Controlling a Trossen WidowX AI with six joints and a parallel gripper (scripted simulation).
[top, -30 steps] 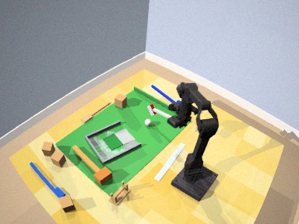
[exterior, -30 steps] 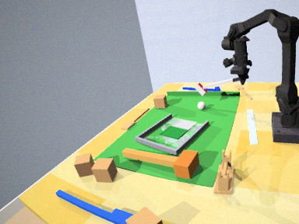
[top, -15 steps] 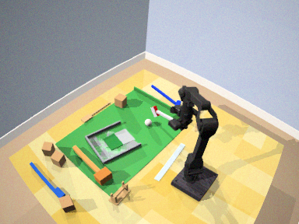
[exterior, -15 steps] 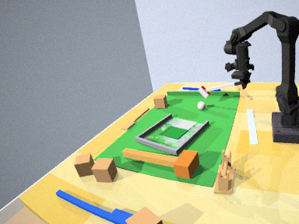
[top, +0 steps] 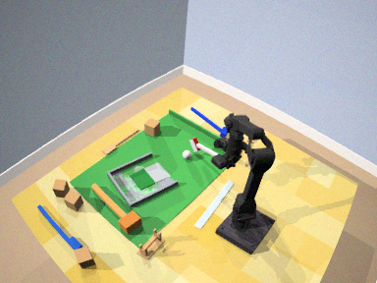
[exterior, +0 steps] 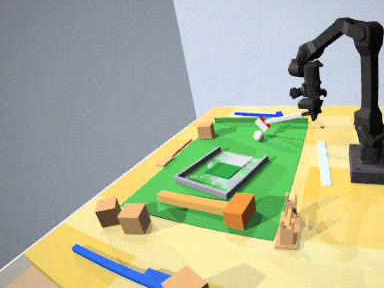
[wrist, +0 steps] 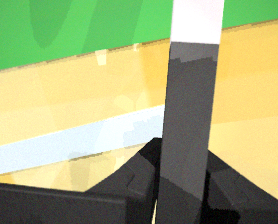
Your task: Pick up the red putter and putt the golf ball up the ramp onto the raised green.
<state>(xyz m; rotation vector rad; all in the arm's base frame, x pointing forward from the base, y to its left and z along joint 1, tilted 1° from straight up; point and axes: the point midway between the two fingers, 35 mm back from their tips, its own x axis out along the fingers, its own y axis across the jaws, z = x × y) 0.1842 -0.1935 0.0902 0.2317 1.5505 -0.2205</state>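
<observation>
Now: the white strip 14 cm to the left of my gripper tip, 9 cm below it and 3 cm behind it. The rest, counted from my gripper tip: wooden stand 48 cm to the left, 6 cm below, 4 cm ahead; then white golf ball 23 cm ahead, 7 cm below, 1 cm to the right; then red putter 11 cm ahead, 3 cm to the right.
</observation>
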